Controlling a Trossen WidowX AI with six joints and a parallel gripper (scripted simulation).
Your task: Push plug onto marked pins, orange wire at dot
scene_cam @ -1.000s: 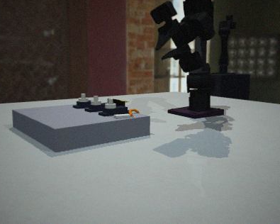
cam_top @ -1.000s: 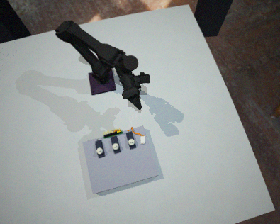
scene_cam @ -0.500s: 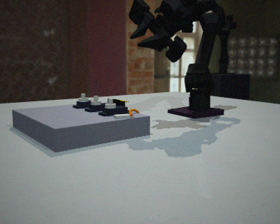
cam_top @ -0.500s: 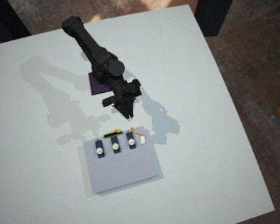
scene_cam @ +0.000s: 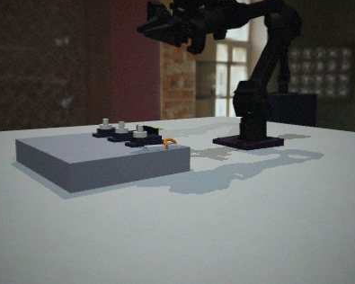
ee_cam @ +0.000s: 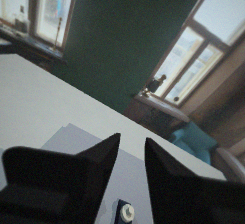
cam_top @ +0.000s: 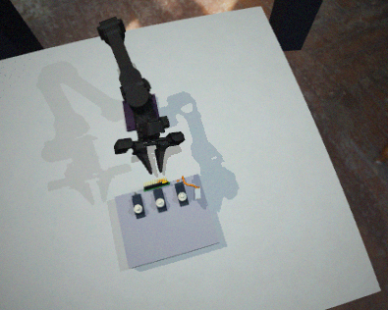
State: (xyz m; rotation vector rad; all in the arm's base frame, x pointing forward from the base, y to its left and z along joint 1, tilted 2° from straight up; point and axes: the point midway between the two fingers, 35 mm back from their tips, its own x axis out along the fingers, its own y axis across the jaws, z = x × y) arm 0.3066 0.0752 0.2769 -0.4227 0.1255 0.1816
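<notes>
My gripper tip is now 200 mm above the yellow band and 30 mm past it. From my gripper tip the other things lie so: grey printed holder 250 mm below, 130 mm ahead.
</notes>
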